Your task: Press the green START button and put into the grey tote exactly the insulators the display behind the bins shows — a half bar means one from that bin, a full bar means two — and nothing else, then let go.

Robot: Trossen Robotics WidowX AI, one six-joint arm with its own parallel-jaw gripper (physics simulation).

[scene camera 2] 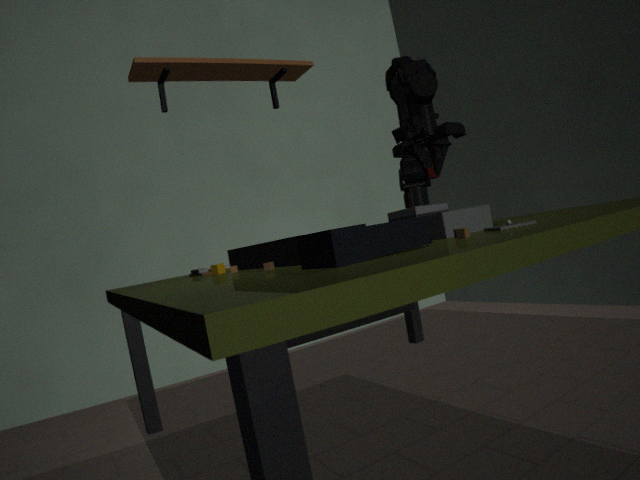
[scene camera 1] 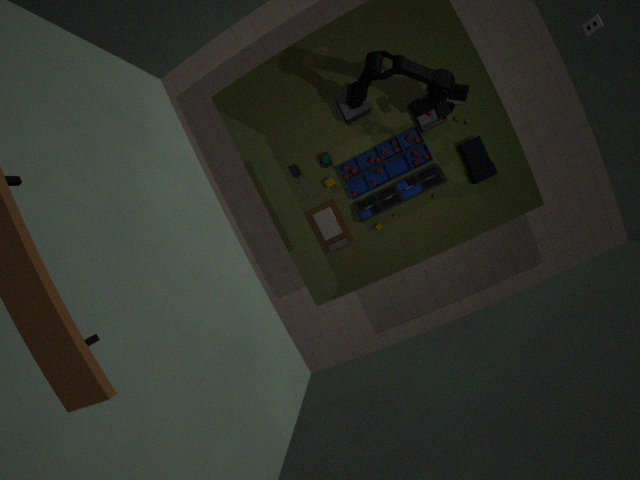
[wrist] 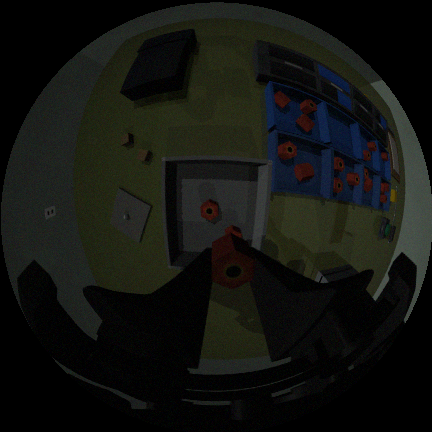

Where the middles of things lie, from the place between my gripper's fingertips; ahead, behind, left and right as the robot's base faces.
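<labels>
Counting from my hand, I find the grey tote (scene camera 2: 478, 218) 1 cm to the left of it and 11 cm below it. Going by their middles, the tote is the nearest to my hand of the things named here. The grey plate (wrist: 138, 210) is 4 cm behind my hand, 16 cm to the left of it and 13 cm below it. Then there is the display (scene camera 2: 284, 252), 33 cm ahead of my hand, 23 cm to the right of it and 11 cm below it, while the dark box (scene camera 2: 333, 248) is 28 cm ahead of my hand, 18 cm to the left of it and 11 cm below it. Of the things named here, going by their middles, the display is the farthest from my hand.
</labels>
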